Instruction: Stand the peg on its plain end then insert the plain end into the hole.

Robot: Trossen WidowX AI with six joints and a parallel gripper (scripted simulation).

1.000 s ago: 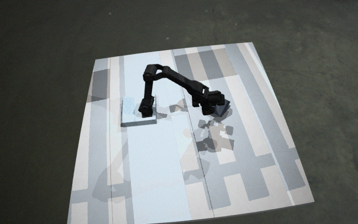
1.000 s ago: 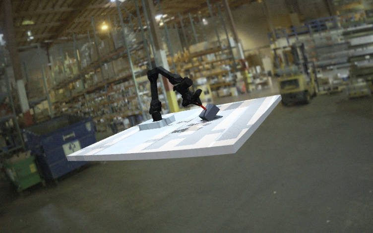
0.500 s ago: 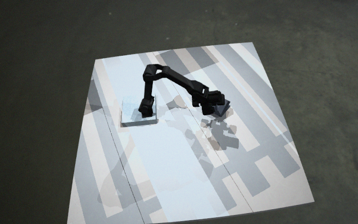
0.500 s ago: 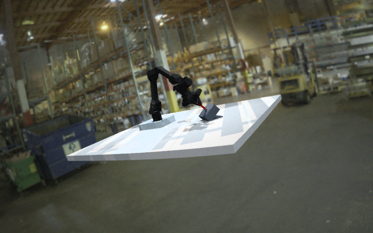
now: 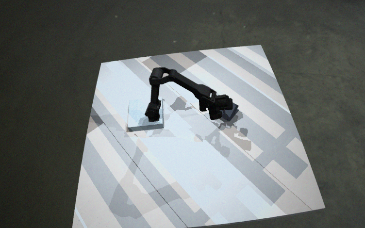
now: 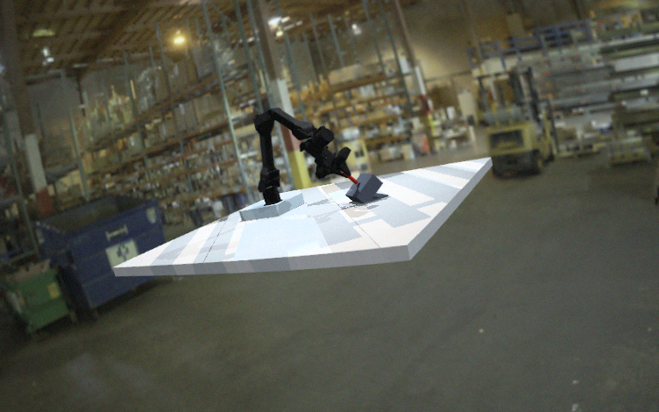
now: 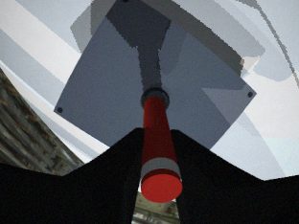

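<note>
Now: the dark sloped panel 30 mm ahead of my gripper tip, 30 mm to the left of it and 60 mm below it. Round my gripper tip: red peg: 10 mm behind, 10 mm to the right, 10 mm above.
</note>
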